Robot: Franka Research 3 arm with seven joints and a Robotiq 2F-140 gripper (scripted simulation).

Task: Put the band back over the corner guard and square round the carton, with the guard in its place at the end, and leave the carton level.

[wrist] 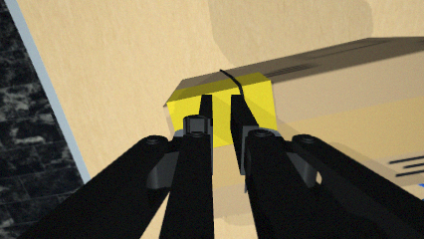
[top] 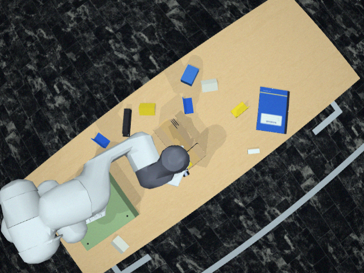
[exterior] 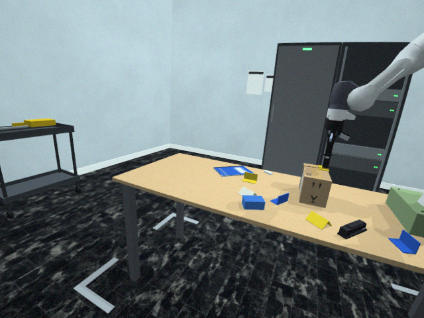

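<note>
Now: hand 5 cm above the yellow corner guard. The rest, counted from my hand: brown carton 11 cm below, 8 cm to the left, 4 cm ahead; blue box 33 cm to the left, 29 cm ahead, 16 cm below.
</note>
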